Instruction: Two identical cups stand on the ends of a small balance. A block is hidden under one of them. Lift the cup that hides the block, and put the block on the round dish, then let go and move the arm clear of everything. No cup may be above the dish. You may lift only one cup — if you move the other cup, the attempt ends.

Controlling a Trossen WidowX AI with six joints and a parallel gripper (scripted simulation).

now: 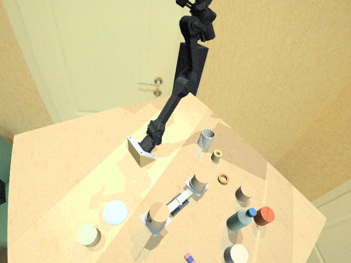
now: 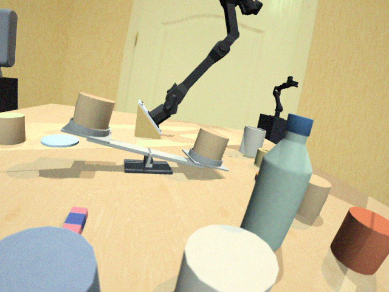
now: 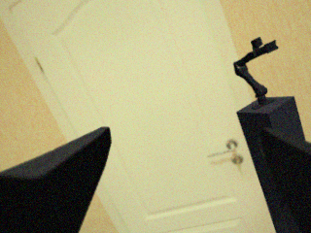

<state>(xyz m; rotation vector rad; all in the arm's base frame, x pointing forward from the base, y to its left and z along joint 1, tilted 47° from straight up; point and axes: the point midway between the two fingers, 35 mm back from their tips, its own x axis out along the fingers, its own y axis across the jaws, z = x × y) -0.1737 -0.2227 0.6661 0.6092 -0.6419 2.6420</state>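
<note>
My gripper tip is 500 mm short of the teal block, 250 mm to the left of it and 630 mm above it. Also, from my gripper tip: teal bottle 740 mm ahead, 240 mm to the right, 560 mm below; round light-blue dish 400 mm ahead, 620 mm to the right, 670 mm below; small balance 520 mm ahead, 380 mm to the right, 650 mm below.
</note>
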